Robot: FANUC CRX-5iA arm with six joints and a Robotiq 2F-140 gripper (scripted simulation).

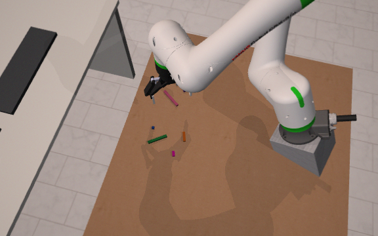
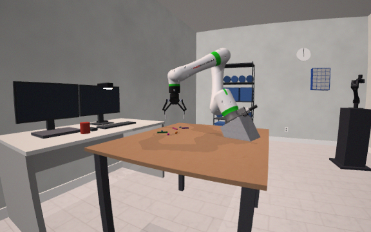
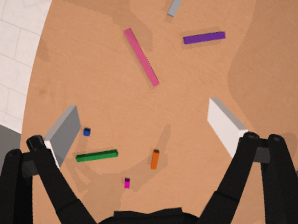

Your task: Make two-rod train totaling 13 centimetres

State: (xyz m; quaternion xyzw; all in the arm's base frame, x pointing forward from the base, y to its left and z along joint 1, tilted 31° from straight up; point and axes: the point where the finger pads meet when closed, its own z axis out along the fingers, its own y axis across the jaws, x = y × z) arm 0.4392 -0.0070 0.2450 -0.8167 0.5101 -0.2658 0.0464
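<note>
My hand is 2 cm short of the pink rod, 4 cm to the left of it and 10 cm above it. The rest, counted from my hand: grey rod (12 cm to the right, 10 cm below); tiny blue rod (6 cm ahead, 11 cm to the left, 10 cm below); purple rod (6 cm behind, 10 cm to the right, 10 cm below).
</note>
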